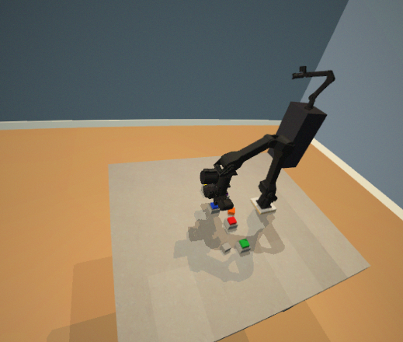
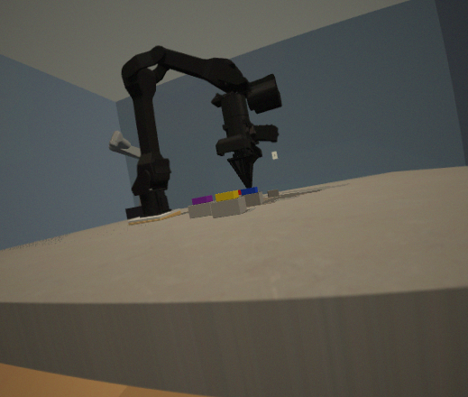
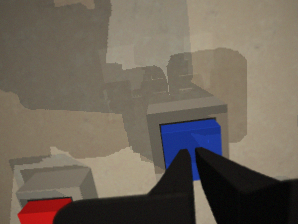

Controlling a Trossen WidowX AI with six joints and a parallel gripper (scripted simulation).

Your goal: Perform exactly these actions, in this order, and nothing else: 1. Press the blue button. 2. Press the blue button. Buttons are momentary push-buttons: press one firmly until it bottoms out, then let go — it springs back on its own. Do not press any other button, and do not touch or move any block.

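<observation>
Right now my gripper tip is 80 mm past the orange block, 30 mm to the right of it and 30 mm above it. Also, from my gripper tip: blue button: 10 mm below; then red button: 50 mm behind, 100 mm to the left, 10 mm below; then purple button: 80 mm behind, 70 mm to the right, 10 mm below.
</observation>
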